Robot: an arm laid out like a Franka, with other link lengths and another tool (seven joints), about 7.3 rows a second.
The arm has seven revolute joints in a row. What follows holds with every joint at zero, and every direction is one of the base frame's. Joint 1 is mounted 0.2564 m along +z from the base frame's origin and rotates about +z. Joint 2 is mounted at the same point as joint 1 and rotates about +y. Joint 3 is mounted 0.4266 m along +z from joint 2 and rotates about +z. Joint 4 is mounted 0.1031 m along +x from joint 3 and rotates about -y. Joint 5 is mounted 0.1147 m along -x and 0.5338 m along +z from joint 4 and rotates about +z. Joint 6 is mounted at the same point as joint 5 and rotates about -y. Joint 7 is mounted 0.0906 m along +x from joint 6 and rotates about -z. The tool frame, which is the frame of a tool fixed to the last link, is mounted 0.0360 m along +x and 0.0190 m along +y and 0.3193 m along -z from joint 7; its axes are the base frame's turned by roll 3.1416, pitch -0.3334 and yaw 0.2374 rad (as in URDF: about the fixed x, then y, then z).
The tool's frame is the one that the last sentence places.
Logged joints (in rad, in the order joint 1, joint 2, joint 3, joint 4, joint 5, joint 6, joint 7), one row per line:
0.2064, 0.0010, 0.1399, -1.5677, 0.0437, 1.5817, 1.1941
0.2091, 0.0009, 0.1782, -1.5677, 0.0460, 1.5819, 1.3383
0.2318, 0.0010, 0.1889, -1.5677, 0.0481, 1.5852, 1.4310
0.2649, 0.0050, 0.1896, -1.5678, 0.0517, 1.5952, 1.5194
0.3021, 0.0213, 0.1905, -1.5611, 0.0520, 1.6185, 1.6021
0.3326, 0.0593, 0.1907, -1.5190, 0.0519, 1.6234, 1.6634
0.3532, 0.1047, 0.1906, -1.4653, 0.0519, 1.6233, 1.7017
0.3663, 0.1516, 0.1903, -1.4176, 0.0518, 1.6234, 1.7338
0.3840, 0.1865, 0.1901, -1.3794, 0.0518, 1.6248, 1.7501
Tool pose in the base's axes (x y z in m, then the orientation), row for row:
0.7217, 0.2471, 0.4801, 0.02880, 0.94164, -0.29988, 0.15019
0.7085, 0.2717, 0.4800, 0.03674, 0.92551, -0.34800, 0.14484
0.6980, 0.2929, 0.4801, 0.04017, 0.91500, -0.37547, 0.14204
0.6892, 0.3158, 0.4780, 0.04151, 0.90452, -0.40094, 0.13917
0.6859, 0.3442, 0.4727, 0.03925, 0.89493, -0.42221, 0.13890
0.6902, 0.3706, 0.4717, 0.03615, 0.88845, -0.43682, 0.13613
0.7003, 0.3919, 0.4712, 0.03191, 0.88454, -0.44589, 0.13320
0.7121, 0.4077, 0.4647, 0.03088, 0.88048, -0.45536, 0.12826
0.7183, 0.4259, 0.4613, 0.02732, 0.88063, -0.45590, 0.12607
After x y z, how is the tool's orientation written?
As a quaternion, w x y z.
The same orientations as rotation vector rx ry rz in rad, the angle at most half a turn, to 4 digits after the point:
2.9052, -0.9252, 0.4634
2.8415, -1.0684, 0.4447
2.8033, -1.1503, 0.4352
2.7689, -1.2274, 0.4260
2.7434, -1.2943, 0.4258
2.7287, -1.3416, 0.4181
2.7238, -1.3730, 0.4102
2.7130, -1.4031, 0.3952
2.7195, -1.4079, 0.3893

